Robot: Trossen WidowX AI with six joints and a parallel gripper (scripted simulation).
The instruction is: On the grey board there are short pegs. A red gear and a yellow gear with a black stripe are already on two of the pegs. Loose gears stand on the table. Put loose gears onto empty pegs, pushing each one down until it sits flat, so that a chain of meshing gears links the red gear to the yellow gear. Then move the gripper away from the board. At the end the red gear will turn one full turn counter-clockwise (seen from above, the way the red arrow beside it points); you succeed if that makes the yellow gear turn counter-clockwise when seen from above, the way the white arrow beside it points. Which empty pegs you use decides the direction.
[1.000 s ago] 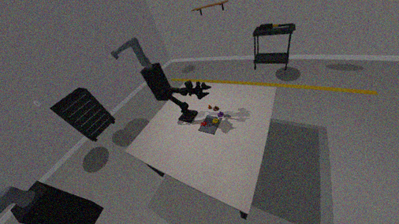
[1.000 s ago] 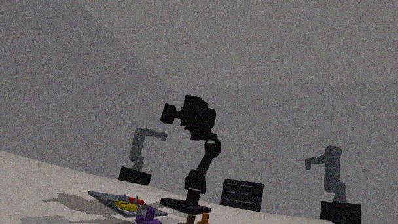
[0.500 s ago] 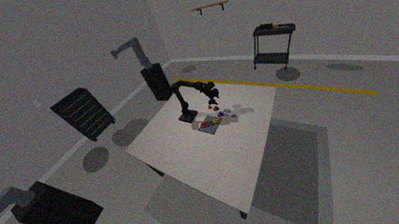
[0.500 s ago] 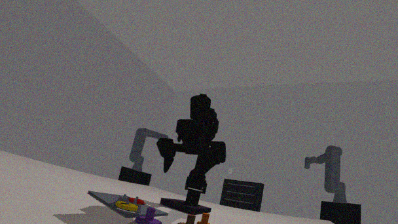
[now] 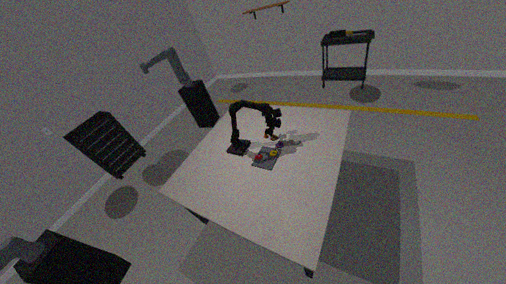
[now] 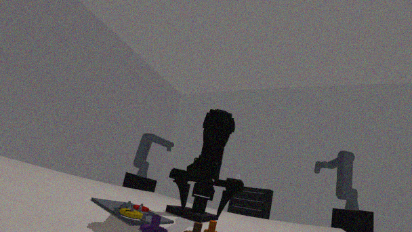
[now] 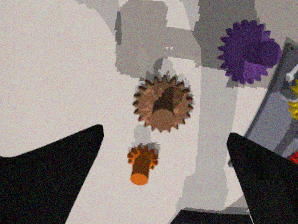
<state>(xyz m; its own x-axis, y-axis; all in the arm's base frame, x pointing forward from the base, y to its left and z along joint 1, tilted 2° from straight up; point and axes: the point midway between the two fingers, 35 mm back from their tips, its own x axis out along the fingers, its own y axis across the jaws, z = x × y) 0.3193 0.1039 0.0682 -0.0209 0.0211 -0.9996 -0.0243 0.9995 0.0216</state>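
The brown gear is 50 mm below my gripper tip. Round my gripper tip: purple gear (80 mm to the right, 60 mm ahead, 50 mm below); then small orange gear (80 mm behind, 50 mm below, 20 mm to the left); then red gear (220 mm to the right, 80 mm behind, 50 mm below).
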